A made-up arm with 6 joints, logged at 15 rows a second.
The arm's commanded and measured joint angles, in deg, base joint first. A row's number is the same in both.
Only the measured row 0 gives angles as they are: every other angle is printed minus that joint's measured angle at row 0.
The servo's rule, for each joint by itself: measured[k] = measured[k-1] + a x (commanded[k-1-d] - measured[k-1]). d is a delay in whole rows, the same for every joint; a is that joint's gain. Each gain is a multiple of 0.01, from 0.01 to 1. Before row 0 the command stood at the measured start. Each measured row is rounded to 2 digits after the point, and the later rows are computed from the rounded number. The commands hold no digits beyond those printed.
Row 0, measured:
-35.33 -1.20 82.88 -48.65 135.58 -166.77
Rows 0 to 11, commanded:
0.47 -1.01 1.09 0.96 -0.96 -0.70
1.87 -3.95 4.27 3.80 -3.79 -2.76
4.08 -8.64 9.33 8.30 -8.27 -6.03
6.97 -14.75 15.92 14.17 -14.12 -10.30
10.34 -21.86 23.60 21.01 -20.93 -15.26
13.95 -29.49 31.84 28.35 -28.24 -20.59
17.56 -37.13 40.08 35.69 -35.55 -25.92
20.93 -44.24 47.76 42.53 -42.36 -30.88
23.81 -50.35 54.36 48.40 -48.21 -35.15
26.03 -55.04 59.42 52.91 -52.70 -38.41
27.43 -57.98 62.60 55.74 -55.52 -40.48
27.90 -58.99 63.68 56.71 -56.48 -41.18
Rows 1 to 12, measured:
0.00 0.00 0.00 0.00 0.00 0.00
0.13 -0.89 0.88 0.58 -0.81 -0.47
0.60 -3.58 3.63 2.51 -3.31 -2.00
1.54 -8.03 8.25 5.98 -7.48 -4.70
3.01 -13.94 14.46 10.89 -13.06 -8.45
4.99 -20.91 21.86 16.96 -19.67 -13.01
7.41 -28.46 29.94 23.79 -26.87 -18.09
10.15 -36.09 38.15 30.93 -34.16 -23.34
13.06 -43.26 45.93 37.89 -41.05 -28.39
15.96 -49.50 52.76 44.20 -47.06 -32.92
18.68 -54.38 58.15 49.43 -51.80 -36.60
21.04 -57.55 61.75 53.22 -54.92 -39.20
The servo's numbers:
d 1
a 0.27 0.88 0.81 0.60 0.84 0.67

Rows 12 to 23, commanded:
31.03 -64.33 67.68 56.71 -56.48 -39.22
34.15 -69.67 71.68 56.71 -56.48 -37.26
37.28 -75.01 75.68 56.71 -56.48 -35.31
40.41 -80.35 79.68 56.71 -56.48 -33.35
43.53 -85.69 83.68 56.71 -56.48 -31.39
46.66 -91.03 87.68 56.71 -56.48 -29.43
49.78 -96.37 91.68 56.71 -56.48 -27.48
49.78 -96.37 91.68 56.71 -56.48 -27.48
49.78 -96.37 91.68 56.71 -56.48 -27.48
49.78 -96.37 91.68 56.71 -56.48 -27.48
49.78 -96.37 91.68 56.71 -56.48 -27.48
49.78 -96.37 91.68 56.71 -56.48 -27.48
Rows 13 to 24, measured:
22.89 -58.82 63.31 55.31 -56.23 -40.53
25.09 -63.67 66.85 56.15 -56.44 -39.65
27.54 -68.95 70.76 56.49 -56.47 -38.05
30.17 -74.28 74.75 56.62 -56.48 -36.21
32.93 -79.62 78.74 56.67 -56.48 -34.29
35.79 -84.96 82.74 56.69 -56.48 -32.35
38.72 -90.30 86.74 56.70 -56.48 -30.39
41.71 -95.64 90.74 56.71 -56.48 -28.44
43.89 -96.28 91.50 56.71 -56.48 -27.80
45.48 -96.36 91.65 56.71 -56.48 -27.59
46.64 -96.37 91.67 56.71 -56.48 -27.52
47.49 -96.37 91.68 56.71 -56.48 -27.49

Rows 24 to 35, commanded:
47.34 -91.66 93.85 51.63 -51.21 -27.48
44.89 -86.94 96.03 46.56 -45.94 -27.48
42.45 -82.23 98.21 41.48 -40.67 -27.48
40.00 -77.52 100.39 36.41 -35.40 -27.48
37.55 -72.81 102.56 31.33 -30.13 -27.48
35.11 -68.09 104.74 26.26 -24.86 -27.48
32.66 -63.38 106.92 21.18 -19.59 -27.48
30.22 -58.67 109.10 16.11 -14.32 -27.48
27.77 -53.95 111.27 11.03 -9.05 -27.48
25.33 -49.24 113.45 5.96 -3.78 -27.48
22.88 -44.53 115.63 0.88 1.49 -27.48
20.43 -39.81 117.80 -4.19 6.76 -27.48
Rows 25 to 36, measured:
48.11 -96.37 91.68 56.71 -56.48 -27.48
47.90 -92.23 93.44 53.66 -52.05 -27.48
47.09 -87.57 95.54 49.40 -46.92 -27.48
45.84 -82.87 97.70 44.65 -41.67 -27.48
44.26 -78.16 99.88 39.71 -36.40 -27.48
42.45 -73.45 102.05 34.68 -31.13 -27.48
40.47 -68.73 104.23 29.63 -25.86 -27.48
38.36 -64.02 106.41 24.56 -20.59 -27.48
36.16 -59.31 108.59 19.49 -15.32 -27.48
33.89 -54.59 110.76 14.41 -10.05 -27.48
31.58 -49.88 112.94 9.34 -4.78 -27.48
29.23 -45.17 115.12 4.26 0.49 -27.48

